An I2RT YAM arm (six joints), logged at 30 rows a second.
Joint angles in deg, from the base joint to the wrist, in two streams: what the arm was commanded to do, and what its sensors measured. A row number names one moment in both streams.
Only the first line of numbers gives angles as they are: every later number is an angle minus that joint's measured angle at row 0.
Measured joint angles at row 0: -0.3, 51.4, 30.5, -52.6, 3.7, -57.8
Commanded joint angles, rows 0 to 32: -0.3, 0.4, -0.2, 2.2, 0.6, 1.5; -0.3, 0.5, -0.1, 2.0, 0.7, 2.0; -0.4, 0.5, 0.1, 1.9, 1.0, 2.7; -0.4, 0.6, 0.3, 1.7, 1.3, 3.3; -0.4, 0.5, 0.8, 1.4, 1.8, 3.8; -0.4, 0.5, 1.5, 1.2, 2.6, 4.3; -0.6, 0.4, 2.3, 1.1, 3.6, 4.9; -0.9, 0.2, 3.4, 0.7, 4.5, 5.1; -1.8, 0.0, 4.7, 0.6, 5.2, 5.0; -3.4, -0.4, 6.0, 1.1, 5.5, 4.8; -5.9, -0.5, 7.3, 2.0, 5.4, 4.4; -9.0, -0.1, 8.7, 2.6, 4.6, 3.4; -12.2, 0.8, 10.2, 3.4, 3.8, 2.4; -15.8, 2.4, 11.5, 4.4, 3.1, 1.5; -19.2, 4.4, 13.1, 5.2, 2.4, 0.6; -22.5, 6.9, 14.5, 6.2, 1.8, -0.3; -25.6, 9.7, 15.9, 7.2, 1.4, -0.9; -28.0, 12.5, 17.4, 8.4, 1.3, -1.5; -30.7, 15.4, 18.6, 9.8, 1.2, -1.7; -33.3, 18.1, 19.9, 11.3, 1.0, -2.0; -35.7, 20.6, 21.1, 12.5, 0.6, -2.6; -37.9, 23.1, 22.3, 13.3, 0.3, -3.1; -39.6, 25.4, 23.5, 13.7, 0.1, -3.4; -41.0, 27.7, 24.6, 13.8, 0.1, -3.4; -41.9, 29.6, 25.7, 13.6, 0.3, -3.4; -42.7, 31.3, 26.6, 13.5, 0.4, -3.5; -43.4, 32.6, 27.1, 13.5, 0.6, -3.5; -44.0, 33.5, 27.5, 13.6, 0.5, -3.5; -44.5, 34.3, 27.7, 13.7, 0.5, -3.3; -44.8, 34.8, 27.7, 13.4, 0.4, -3.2; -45.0, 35.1, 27.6, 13.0, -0.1, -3.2; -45.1, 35.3, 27.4, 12.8, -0.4, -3.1; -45.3, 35.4, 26.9, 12.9, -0.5, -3.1
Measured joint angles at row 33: -44.8, 35.8, 26.1, 11.6, 0.6, -2.7
